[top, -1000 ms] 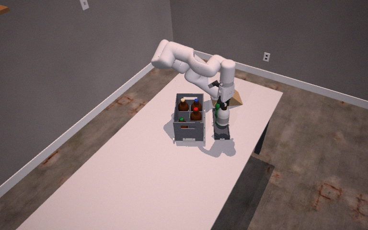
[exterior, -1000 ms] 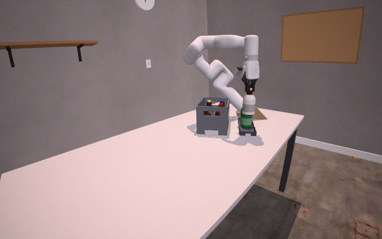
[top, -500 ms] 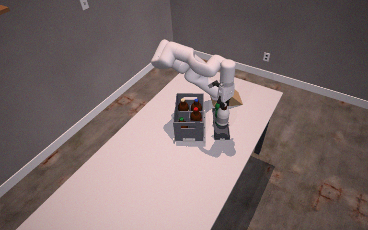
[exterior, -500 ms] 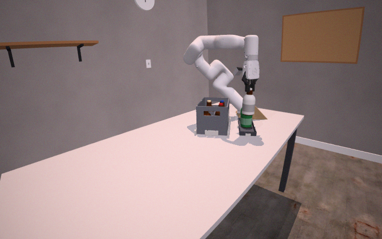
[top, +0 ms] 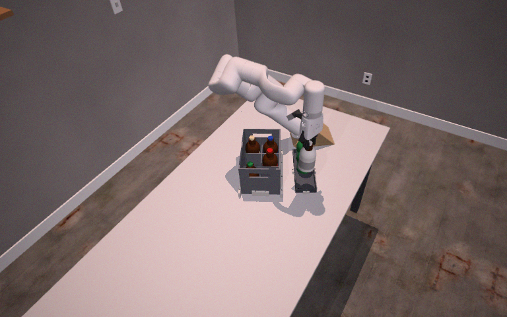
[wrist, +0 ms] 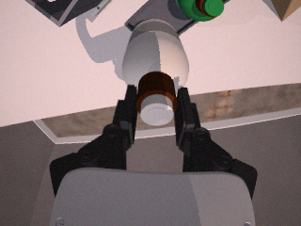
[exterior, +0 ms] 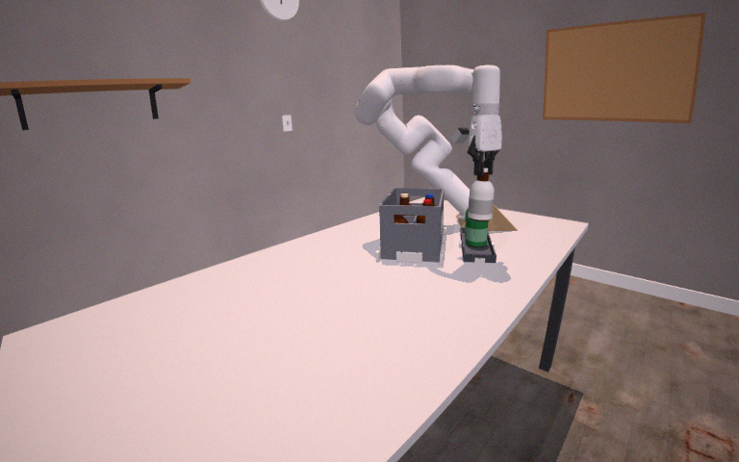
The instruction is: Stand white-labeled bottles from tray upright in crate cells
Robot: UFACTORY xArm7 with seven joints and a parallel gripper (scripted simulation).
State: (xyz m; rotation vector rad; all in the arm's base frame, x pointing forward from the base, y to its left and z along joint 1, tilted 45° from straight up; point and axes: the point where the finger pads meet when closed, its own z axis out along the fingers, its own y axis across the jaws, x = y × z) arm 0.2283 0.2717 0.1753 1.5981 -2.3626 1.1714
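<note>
Right now my hand is 80 mm above the white-labeled bottle. From my hand the other things lie so: grey crate: 20 mm behind, 230 mm to the right, 200 mm below; then dark tray: 90 mm behind, 20 mm to the right, 270 mm below.
</note>
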